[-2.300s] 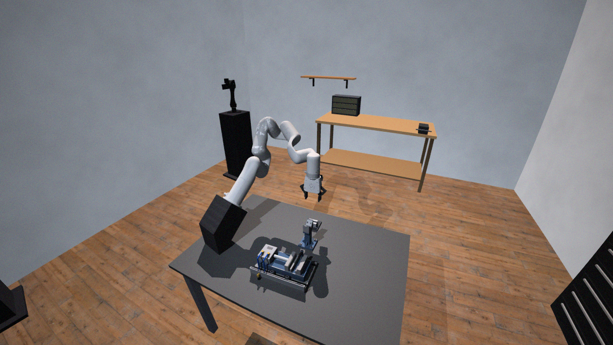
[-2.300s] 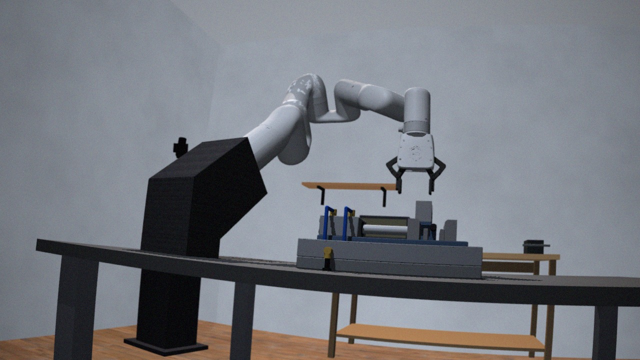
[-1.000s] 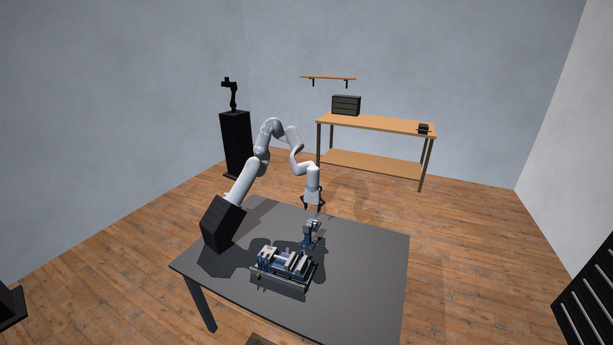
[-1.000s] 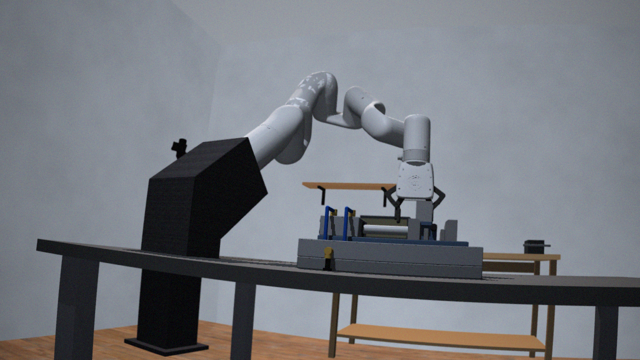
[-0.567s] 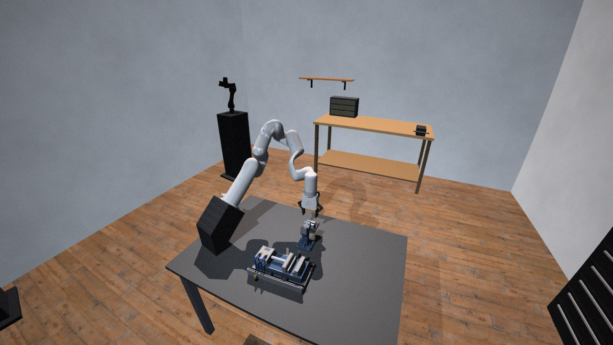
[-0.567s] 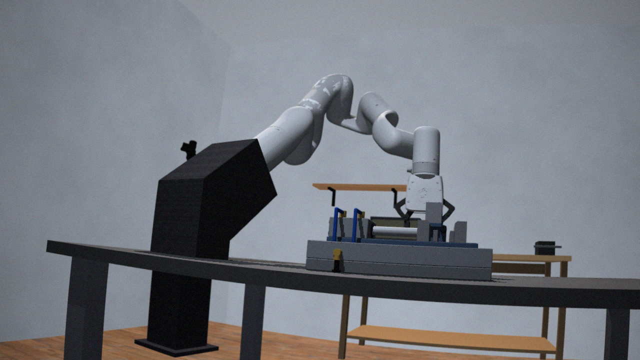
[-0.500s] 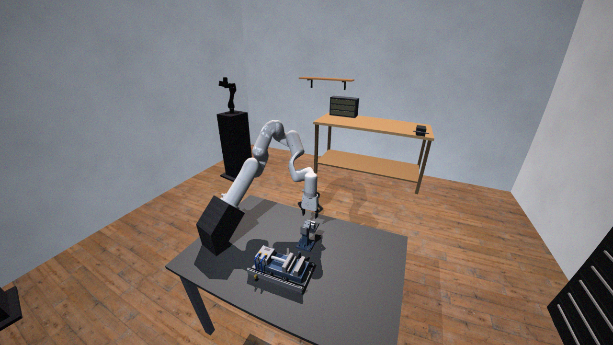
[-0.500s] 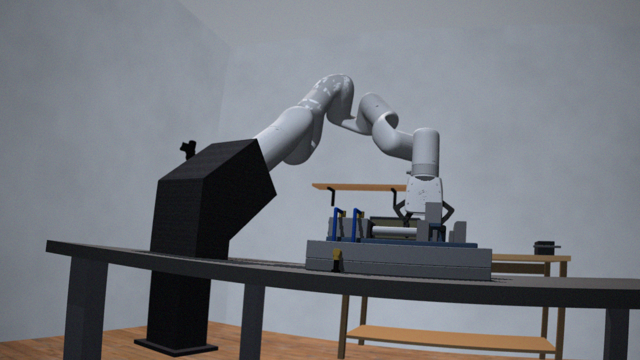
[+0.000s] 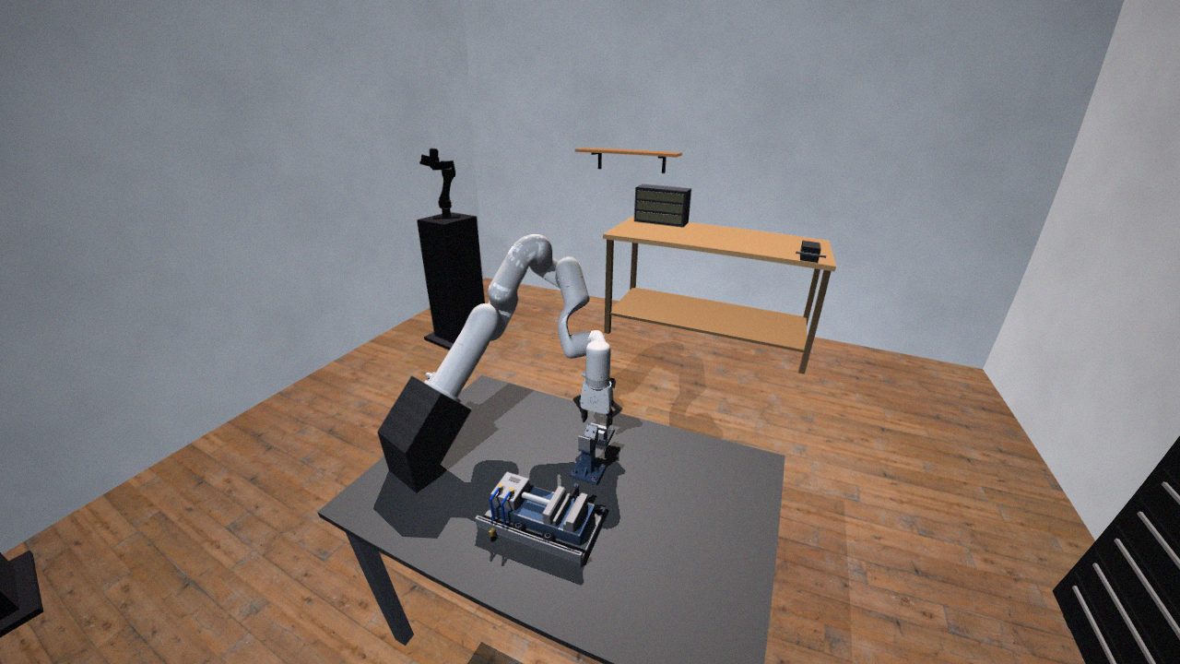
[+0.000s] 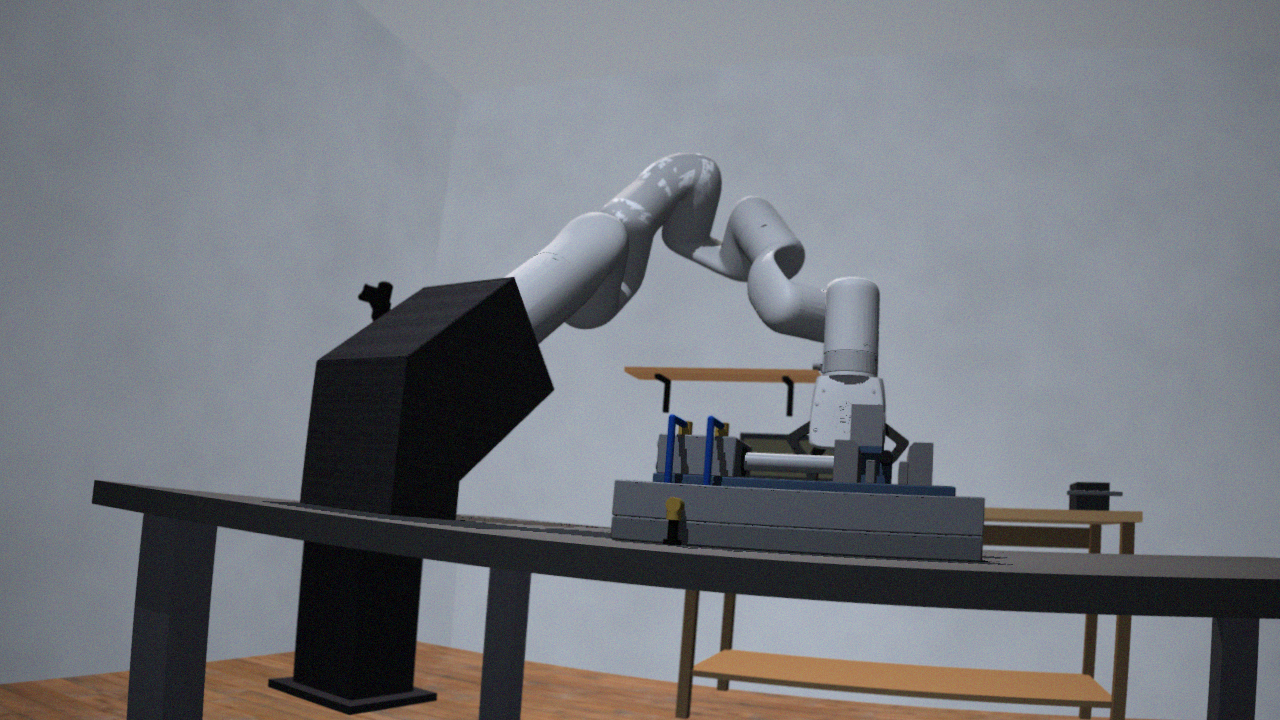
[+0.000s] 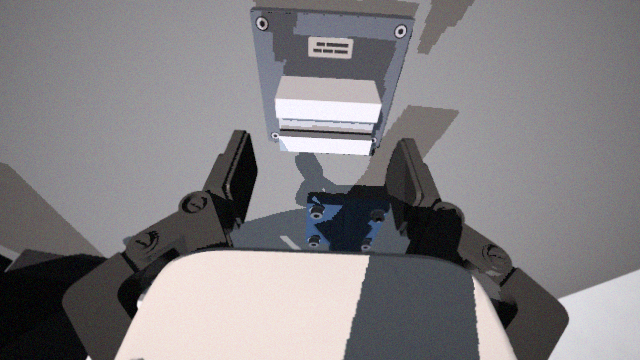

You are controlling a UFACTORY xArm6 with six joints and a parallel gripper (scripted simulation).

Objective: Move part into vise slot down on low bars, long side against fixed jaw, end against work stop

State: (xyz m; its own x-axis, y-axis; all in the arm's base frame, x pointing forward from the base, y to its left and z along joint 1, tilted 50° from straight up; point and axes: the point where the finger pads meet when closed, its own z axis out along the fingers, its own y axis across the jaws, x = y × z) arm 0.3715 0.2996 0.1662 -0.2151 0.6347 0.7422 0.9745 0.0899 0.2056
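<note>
Now: the part 4 cm below my hand. The rest, counted from my hand: air cylinder rod (5 cm ahead, 38 cm to the right); then moving jaw (10 cm ahead, 37 cm to the right); then work stop (13 cm ahead, 32 cm to the right, 2 cm above).
</note>
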